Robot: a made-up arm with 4 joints. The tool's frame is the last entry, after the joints.
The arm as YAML. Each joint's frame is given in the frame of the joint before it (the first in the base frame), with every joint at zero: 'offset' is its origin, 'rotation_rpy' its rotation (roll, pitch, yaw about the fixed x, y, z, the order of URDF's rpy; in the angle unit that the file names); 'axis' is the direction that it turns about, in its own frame. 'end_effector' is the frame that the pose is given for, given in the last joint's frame.
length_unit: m
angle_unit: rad
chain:
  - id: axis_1
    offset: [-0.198, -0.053, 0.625]
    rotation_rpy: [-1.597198, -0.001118, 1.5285]
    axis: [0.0, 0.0, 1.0]
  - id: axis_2
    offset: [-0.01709, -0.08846, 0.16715]
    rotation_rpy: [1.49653, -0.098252, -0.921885]
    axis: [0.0, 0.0, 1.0]
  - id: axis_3
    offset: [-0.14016, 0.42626, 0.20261]
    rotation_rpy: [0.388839, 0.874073, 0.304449]
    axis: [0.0, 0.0, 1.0]
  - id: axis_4
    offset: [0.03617, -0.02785, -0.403]
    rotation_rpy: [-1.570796, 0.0, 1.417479]
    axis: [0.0, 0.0, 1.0]
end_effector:
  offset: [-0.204, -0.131, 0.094]
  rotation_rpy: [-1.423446, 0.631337, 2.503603]
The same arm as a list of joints. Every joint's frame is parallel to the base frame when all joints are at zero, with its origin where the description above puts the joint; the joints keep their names.
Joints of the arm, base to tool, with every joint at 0 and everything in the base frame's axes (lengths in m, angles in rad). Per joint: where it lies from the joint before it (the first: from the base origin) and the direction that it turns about. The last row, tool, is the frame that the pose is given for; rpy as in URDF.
axis_1: origin -0.198 -0.053 0.625 axis -0.998756 0.042298 -0.026399
axis_2: origin -0.17 -0.01 0.084 axis -0.123301 -0.795106 0.593804
axis_3: origin -0.433 -0.228 -0.054 axis 0 0 1
axis_4: origin 0.022 0.04 -0.403 axis 0 -1 0
tool: origin 0.204 -0.094 0.131 rpy 0.5599 0.5015 0.7384

